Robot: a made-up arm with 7 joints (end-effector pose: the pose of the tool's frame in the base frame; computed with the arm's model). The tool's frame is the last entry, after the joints. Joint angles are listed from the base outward.
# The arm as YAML. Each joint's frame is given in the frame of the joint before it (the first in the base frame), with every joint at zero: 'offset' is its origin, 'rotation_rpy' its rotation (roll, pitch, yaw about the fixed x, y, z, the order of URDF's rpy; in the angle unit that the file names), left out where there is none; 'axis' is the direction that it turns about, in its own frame. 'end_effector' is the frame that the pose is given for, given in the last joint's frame.
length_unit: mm
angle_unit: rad
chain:
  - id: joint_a
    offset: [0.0, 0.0, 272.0]
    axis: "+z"
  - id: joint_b
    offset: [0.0, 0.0, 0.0]
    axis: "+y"
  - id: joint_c
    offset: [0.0, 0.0, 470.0]
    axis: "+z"
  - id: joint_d
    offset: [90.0, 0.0, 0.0]
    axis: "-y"
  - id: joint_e
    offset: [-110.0, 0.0, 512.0]
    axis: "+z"
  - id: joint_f
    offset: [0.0, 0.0, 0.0]
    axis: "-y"
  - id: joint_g
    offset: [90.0, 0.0, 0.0]
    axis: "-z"
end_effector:
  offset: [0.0, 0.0, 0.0]
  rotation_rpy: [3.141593, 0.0, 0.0]
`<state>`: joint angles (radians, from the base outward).
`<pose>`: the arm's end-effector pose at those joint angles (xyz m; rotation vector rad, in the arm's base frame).
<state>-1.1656 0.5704 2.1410 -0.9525 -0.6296 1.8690 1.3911</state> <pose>0.4825 -0.0760 1.2026 -1.9007 0.8893 -0.6789</pose>
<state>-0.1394 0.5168 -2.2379 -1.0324 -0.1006 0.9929 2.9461</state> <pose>0.0388 -0.4490 1.1621 -2.4438 -1.1563 0.5769</pose>
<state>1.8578 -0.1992 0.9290 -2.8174 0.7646 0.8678 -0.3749</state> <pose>-0.3346 0.0881 0.2482 0.3143 1.3985 -1.3176</pose>
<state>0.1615 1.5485 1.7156 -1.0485 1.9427 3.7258 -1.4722</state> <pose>0.6891 0.5731 0.2849 -1.8663 0.6506 0.2897</pose>
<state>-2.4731 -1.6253 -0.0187 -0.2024 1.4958 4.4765 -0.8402</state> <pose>0.7007 0.5817 0.2881 -1.3344 1.5355 1.8432</pose>
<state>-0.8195 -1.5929 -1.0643 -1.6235 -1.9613 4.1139 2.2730</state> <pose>-0.6946 0.0956 0.5590 0.2702 -0.4206 2.8233</pose>
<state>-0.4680 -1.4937 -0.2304 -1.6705 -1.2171 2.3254 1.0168</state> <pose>-0.4815 0.1330 0.9849 0.4041 -1.3266 2.1320</pose>
